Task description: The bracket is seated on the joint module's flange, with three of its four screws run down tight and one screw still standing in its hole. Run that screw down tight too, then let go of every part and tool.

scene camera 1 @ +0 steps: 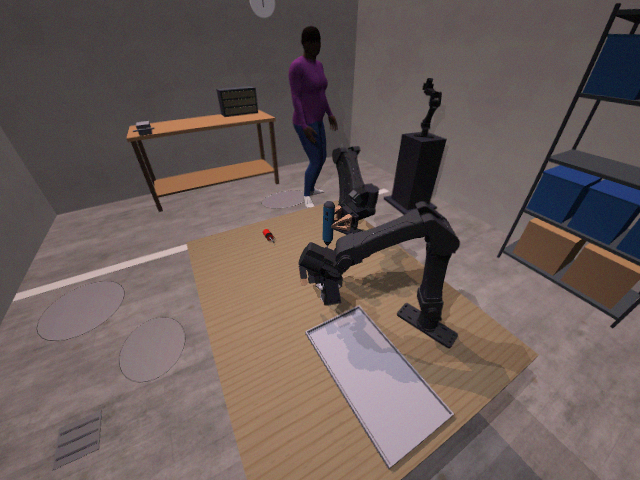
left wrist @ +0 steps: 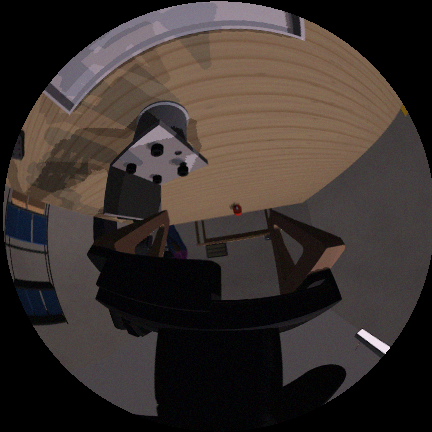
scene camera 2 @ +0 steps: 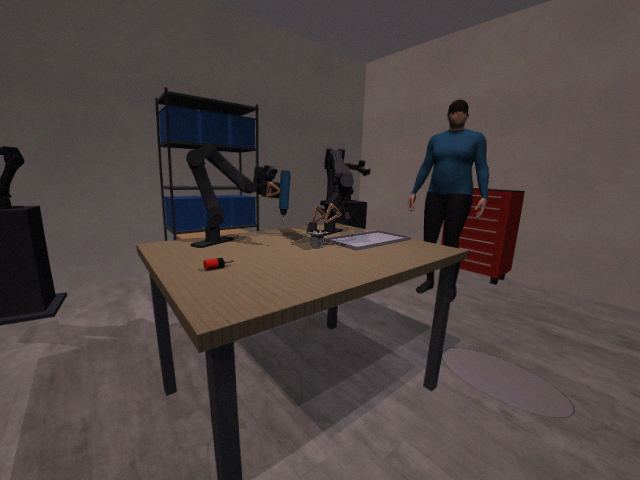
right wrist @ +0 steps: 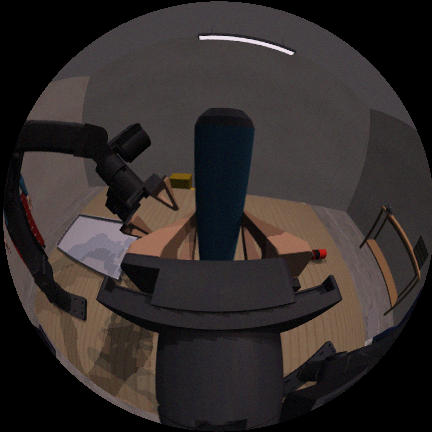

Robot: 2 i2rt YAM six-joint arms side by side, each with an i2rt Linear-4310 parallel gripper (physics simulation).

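Pixels of known places: left gripper, fingertip midpoint: (scene camera 1: 313, 274) (left wrist: 218, 215) (scene camera 2: 318, 222); right gripper, fingertip midpoint: (scene camera 1: 328, 223) (scene camera 2: 284, 191) (right wrist: 218, 215); left arm's base, link origin: (scene camera 1: 426, 325) (scene camera 2: 329, 232) (right wrist: 67, 302); right arm's base, link origin: (scene camera 2: 213, 242) (right wrist: 305, 371).
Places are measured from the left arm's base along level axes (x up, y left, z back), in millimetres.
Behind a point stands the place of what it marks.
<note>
The joint module (scene camera 2: 317, 241) {x 30, y -355, z -158 mm} (left wrist: 163, 116) {x 29, y -314, z -162 mm} stands on the table with the bracket (left wrist: 145, 158) {x 65, y -319, z -140 mm} on its flange and the bracket's other plate to one side. Of the screws in the left wrist view, one screw (left wrist: 183, 169) {x 76, y -346, z -161 mm} looks a little higher than the others. My left gripper (scene camera 2: 326, 219) {x 117, y -374, z -175 mm} (left wrist: 218, 215) {x 117, y -374, z -175 mm} (right wrist: 168, 224) {x 117, y -374, z -175 mm} is open and empty, close by the bracket and tilted; in scene camera 1 its arm mostly hides the module. My right gripper (scene camera 1: 331, 219) {x 241, y -434, z -35 mm} (scene camera 2: 279, 191) {x 241, y -434, z -35 mm} is shut on the blue power screwdriver (scene camera 1: 328, 222) {x 259, y -420, z -51 mm} (scene camera 2: 284, 192) {x 238, y -450, z -49 mm} (right wrist: 223, 175) {x 287, y -427, z -16 mm}, holding it upright, bit down, well above the table.
A red-handled screwdriver (scene camera 1: 267, 234) {x 31, y -801, z -74 mm} (scene camera 2: 212, 264) {x 22, y -830, z -75 mm} (left wrist: 237, 210) {x 26, y -788, z -72 mm} (right wrist: 320, 254) {x 28, y -809, z -52 mm} lies on the table. A shallow pale tray (scene camera 1: 382, 397) {x 4, y 23, z -307 mm} (scene camera 2: 372, 240) {x 4, y -55, z -289 mm} (right wrist: 95, 240) {x 4, y -79, z -253 mm} lies beside the module. The left forearm reaches below the held tool in scene camera 1. People stand beyond the table.
</note>
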